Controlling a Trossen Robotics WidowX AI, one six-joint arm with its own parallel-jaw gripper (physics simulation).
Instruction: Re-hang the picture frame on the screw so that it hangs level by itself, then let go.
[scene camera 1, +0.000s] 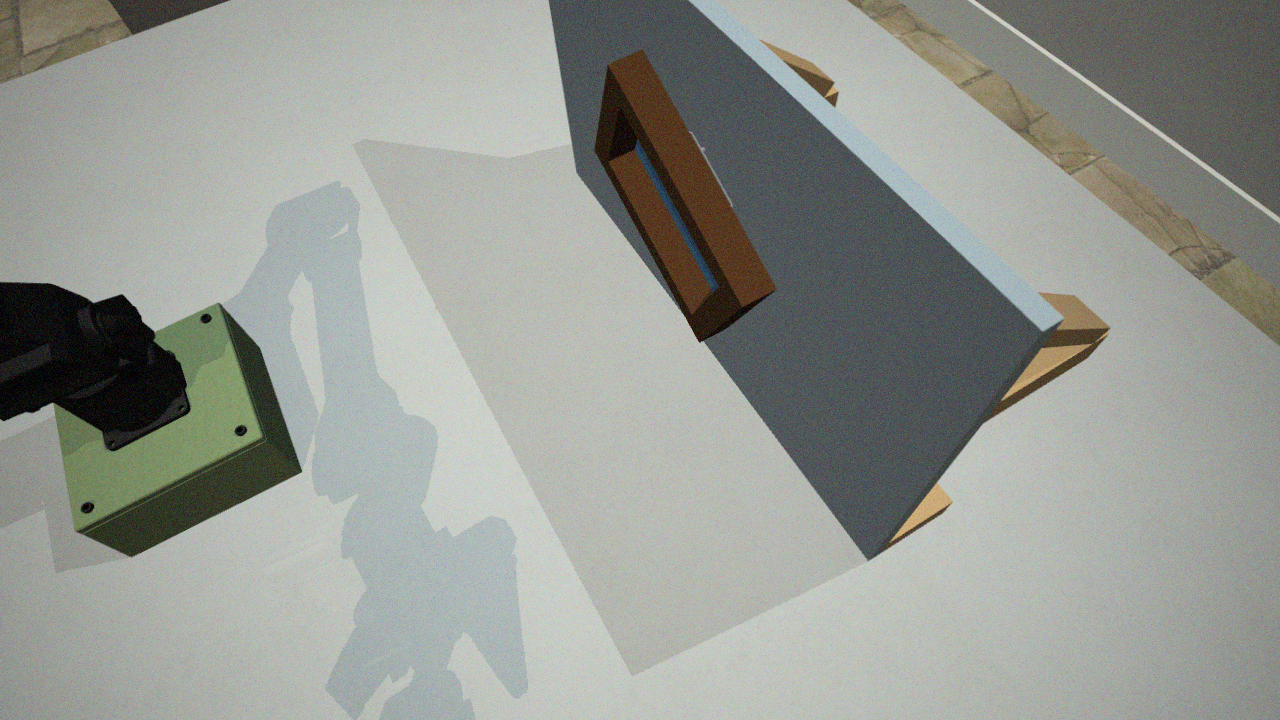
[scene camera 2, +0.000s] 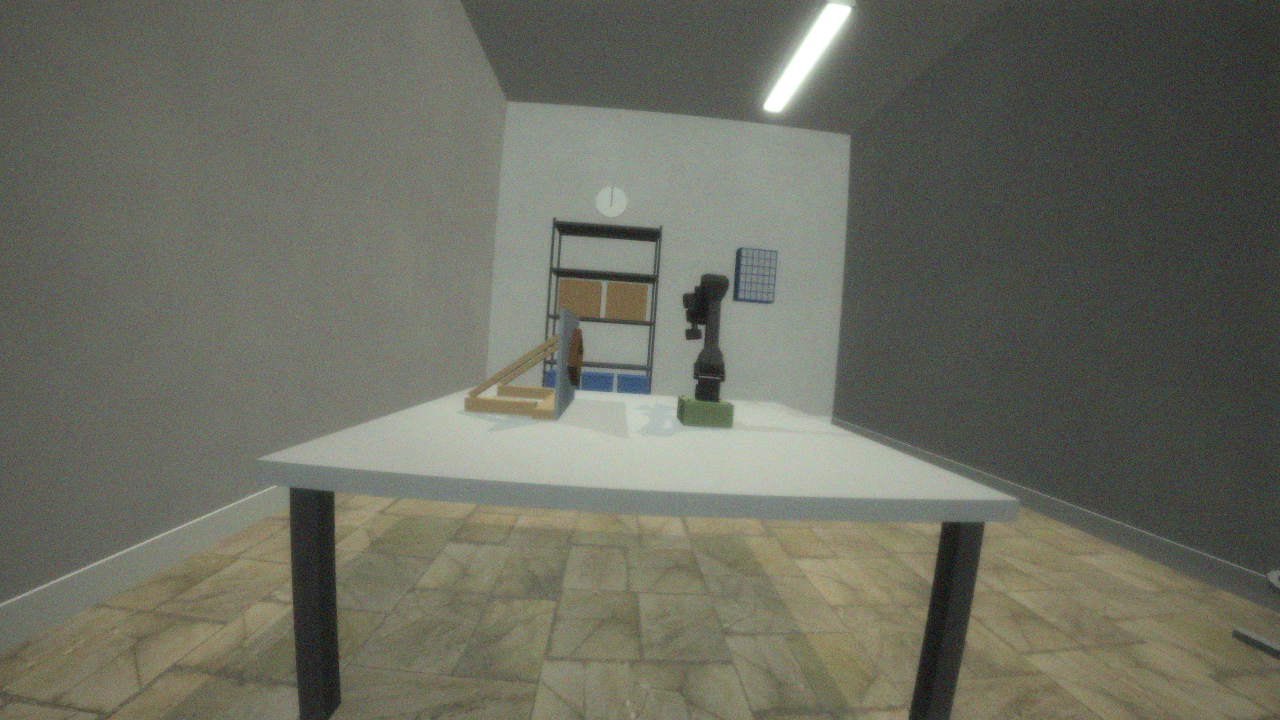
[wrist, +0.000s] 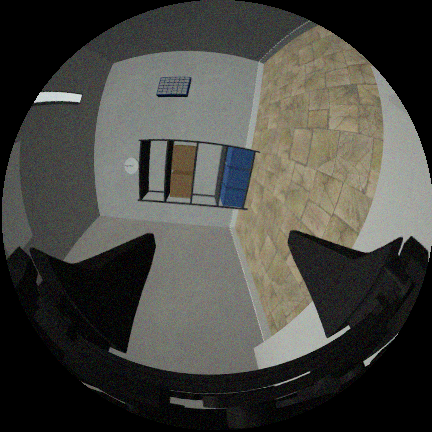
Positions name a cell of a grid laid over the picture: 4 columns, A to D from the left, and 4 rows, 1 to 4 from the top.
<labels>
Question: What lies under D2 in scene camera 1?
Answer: A wooden stand.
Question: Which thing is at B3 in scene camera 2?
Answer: A wooden stand.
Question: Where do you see my gripper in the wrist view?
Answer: C3
</labels>
